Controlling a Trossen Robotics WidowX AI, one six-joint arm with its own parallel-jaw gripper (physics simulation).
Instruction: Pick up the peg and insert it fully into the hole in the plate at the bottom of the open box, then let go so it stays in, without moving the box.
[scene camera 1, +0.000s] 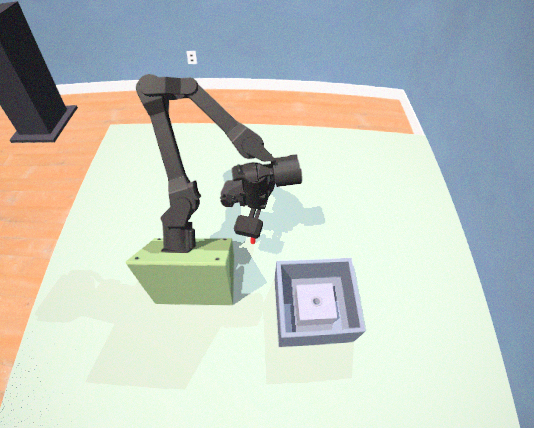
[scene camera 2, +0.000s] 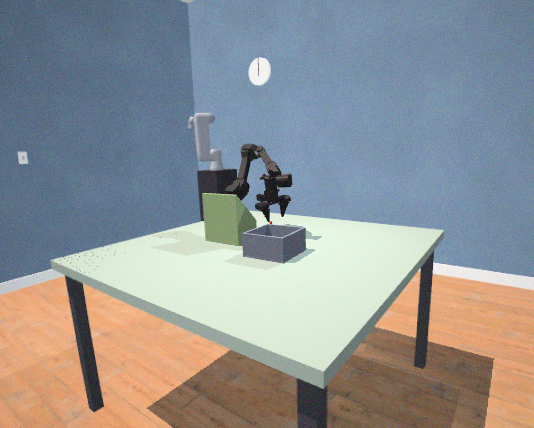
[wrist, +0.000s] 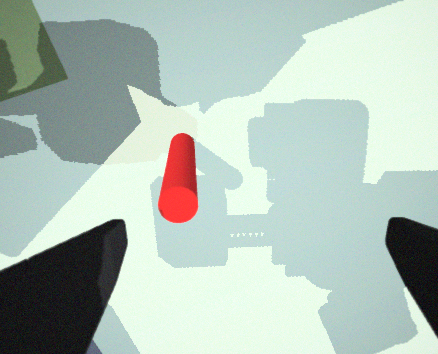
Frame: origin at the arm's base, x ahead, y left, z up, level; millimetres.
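Seen in the pictures: gripper, fingertip midpoint: (scene camera 1: 258, 217) (scene camera 2: 275, 219) (wrist: 254, 230); arm's base, link origin: (scene camera 1: 178, 248) (scene camera 2: 227, 206).
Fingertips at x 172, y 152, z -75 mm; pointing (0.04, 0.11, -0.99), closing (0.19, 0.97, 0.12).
Offsets run from my fingertips to a thing's top centre. Level surfaces: height alone.
The red peg @(dy -24, dx -12, dz -8 mm) (scene camera 1: 252, 241) (scene camera 2: 270, 222) (wrist: 180, 175) stands upright on the table. In scene camera 1 the finger hides part of it, and in scene camera 2 the box hides its lower part. My gripper (scene camera 1: 253, 221) (scene camera 2: 275, 218) (wrist: 254, 230) is open and empty above the table near the peg. In the wrist view the peg shows nearer the left finger and slightly up the picture from the fingertips. The open grey-blue box @(dy -216, dx +157, dz +10 mm) (scene camera 1: 320, 340) (scene camera 2: 260, 247) holds a pale plate @(dy -216, dx +157, dz -27 mm) (scene camera 1: 305, 311) with a round hole (scene camera 1: 316, 301) at its middle. The plate is hidden in scene camera 2.
The green base block (scene camera 1: 192, 282) (scene camera 2: 221, 220) (wrist: 30, 55) carries the arm, left of the peg and box in scene camera 1. The pale green table @(dz -88 mm) (scene camera 1: 425, 360) (scene camera 2: 325, 310) bears them all. A dark pedestal (scene camera 1: 35, 80) (scene camera 2: 217, 179) stands beyond the table.
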